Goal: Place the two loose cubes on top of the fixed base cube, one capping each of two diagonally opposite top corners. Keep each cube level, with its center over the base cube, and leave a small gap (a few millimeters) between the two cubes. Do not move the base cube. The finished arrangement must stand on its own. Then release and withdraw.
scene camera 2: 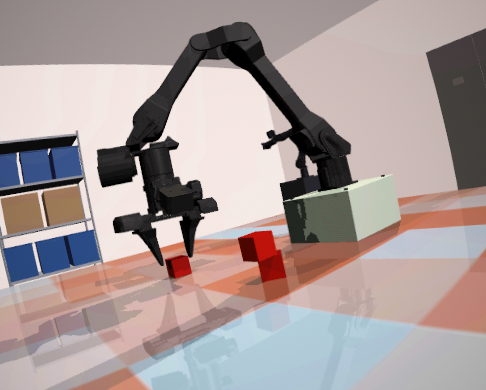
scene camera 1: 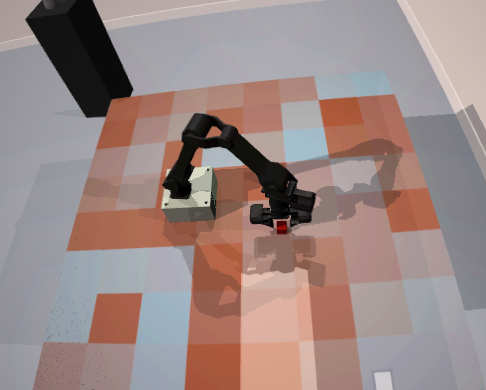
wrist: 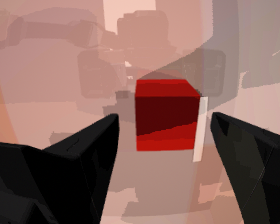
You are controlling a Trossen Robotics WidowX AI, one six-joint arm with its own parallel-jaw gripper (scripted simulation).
Path:
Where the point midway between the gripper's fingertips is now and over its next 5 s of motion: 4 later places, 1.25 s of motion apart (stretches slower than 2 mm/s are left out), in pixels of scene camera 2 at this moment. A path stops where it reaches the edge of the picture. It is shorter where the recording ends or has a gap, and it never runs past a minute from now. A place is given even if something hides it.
My gripper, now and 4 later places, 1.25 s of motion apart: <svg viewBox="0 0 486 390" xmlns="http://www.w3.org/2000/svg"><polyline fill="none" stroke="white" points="176,261 169,235 185,206 230,200 271,211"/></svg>

